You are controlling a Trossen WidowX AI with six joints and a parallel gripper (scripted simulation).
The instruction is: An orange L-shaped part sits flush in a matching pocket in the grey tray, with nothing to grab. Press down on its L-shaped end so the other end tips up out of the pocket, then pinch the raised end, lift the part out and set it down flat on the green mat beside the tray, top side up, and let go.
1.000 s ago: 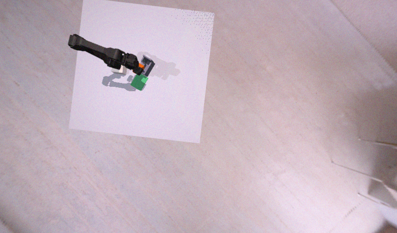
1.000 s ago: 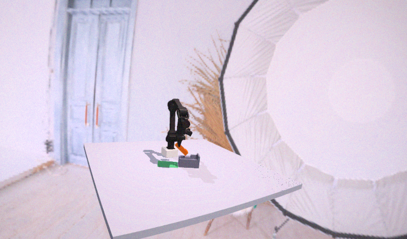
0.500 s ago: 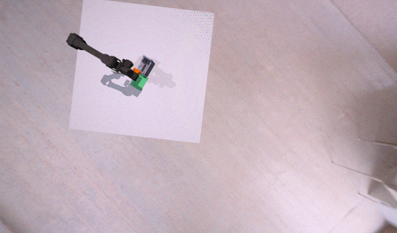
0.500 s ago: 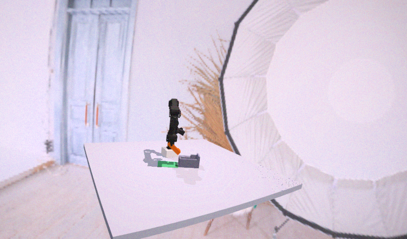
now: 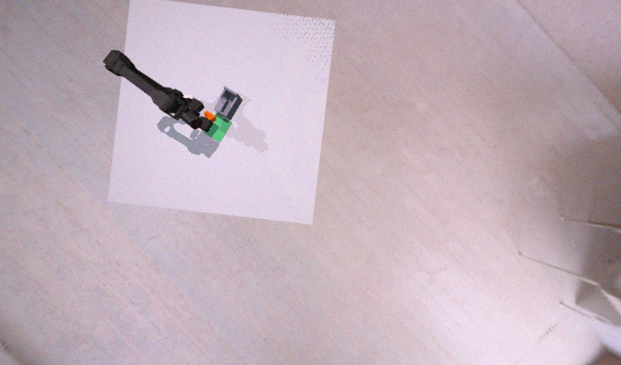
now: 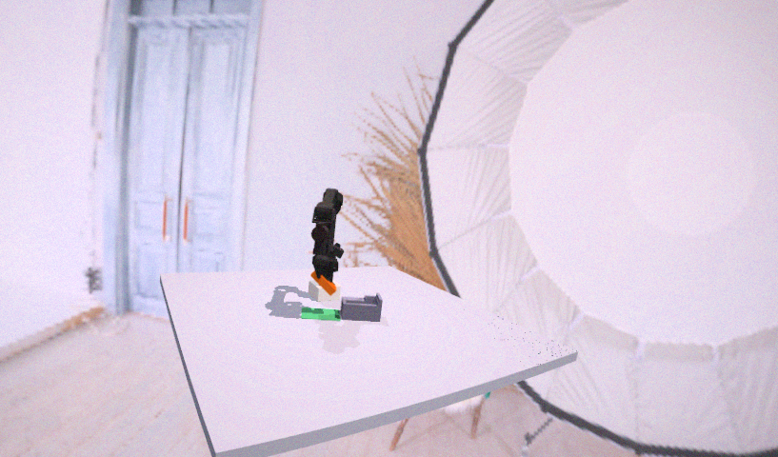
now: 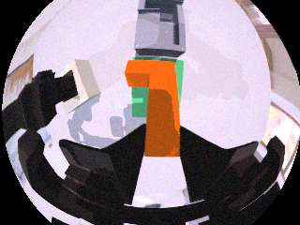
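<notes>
The green mat is 2 cm to the left of my gripper tip and 16 cm below it. The rest, counted from my gripper tip: orange L-shaped part (1 cm behind, 3 cm to the left, 3 cm below).
</notes>
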